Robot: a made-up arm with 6 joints. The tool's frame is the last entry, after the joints.
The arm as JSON. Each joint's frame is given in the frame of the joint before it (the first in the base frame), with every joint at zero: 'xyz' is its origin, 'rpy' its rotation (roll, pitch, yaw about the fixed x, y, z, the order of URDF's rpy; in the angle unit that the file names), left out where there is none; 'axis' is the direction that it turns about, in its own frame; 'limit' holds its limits. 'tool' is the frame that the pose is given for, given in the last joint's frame.
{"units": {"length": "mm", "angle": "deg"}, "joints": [
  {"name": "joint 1", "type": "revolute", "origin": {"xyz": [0.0, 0.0, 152.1]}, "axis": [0.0, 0.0, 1.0], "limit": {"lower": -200.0, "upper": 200.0}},
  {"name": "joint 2", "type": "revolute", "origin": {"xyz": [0.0, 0.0, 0.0]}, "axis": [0.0, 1.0, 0.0], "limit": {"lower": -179.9, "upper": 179.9}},
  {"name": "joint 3", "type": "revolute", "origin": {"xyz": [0.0, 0.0, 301.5]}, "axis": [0.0, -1.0, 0.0], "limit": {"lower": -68.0, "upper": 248.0}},
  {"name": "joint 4", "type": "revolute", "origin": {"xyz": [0.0, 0.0, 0.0]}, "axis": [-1.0, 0.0, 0.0], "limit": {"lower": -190.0, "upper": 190.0}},
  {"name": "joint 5", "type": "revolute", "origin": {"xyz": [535.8, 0.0, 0.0]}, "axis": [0.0, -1.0, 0.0], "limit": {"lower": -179.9, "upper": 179.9}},
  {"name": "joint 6", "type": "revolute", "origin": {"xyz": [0.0, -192.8, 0.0]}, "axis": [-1.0, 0.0, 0.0], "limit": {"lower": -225.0, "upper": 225.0}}
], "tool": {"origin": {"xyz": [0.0, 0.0, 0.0]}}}
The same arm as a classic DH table. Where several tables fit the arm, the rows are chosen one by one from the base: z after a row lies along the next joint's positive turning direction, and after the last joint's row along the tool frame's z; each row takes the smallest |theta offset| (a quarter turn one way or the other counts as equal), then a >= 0, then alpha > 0; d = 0 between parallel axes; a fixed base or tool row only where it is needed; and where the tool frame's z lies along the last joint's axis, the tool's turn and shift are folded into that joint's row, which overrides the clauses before.
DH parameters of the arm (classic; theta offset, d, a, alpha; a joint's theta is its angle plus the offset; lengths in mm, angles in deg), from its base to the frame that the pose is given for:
joint 1: 0 152.1 0 -90
joint 2: -90 0 301.5 180
joint 3: 0 0 0 -90
joint 4: 0 -535.8 0 90
joint 5: 0 192.8 0 -90
joint 6: 90 0 0 90
tool (fixed): -90 0 0 0
Joint limits (deg, base to tool): -200..200 -179.9..179.9 -68..248 -190..190 -179.9..179.9 -225..225

